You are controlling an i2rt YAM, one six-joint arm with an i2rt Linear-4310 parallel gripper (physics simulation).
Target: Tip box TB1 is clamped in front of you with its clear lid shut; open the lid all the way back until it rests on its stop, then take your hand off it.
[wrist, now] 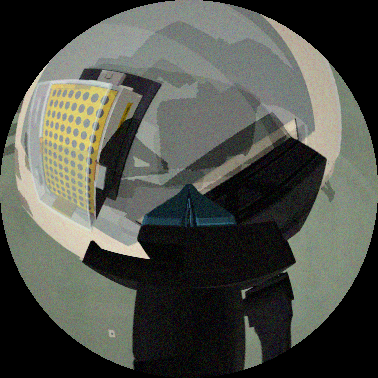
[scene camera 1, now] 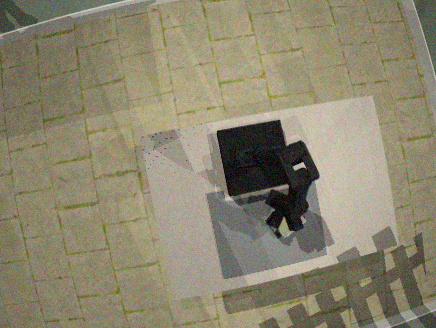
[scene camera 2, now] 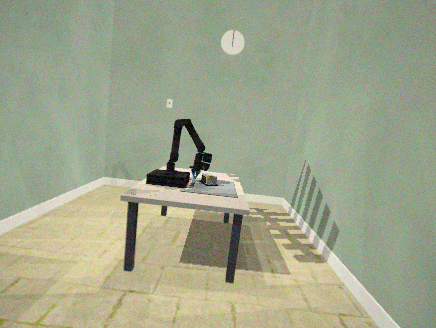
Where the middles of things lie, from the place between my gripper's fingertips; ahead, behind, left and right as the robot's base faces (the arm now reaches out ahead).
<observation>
I see the lid [wrist: 65, 132] 110 mm ahead of my hand, 60 mm to the left of it and 40 mm above it.
</observation>
